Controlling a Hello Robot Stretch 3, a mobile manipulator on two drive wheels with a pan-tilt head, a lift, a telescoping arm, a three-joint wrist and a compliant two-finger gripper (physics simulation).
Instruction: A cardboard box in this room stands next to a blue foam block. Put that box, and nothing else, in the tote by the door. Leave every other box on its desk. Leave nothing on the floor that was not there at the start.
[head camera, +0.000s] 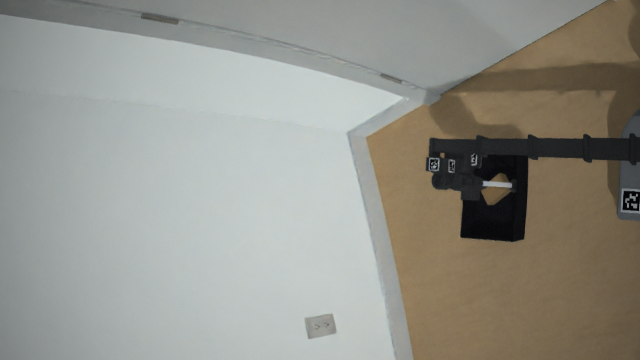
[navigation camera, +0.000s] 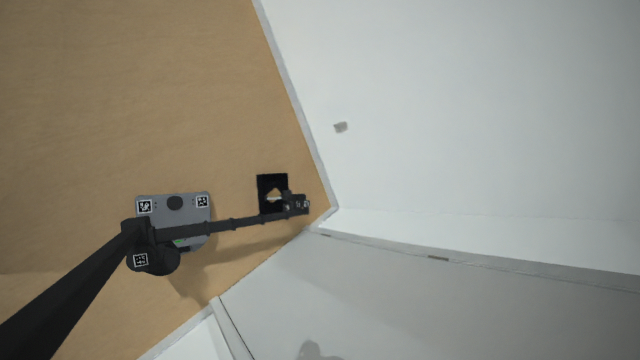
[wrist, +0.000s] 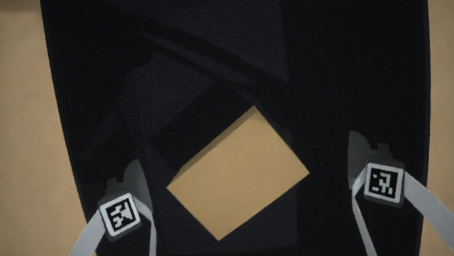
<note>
I see my gripper (head camera: 496, 185), a black tote (head camera: 504, 221) and a cardboard box (wrist: 248, 166).
The black tote shows as well in the navigation camera view (navigation camera: 265, 182) and in the wrist view (wrist: 158, 88). My gripper also shows in the wrist view (wrist: 245, 166).
</note>
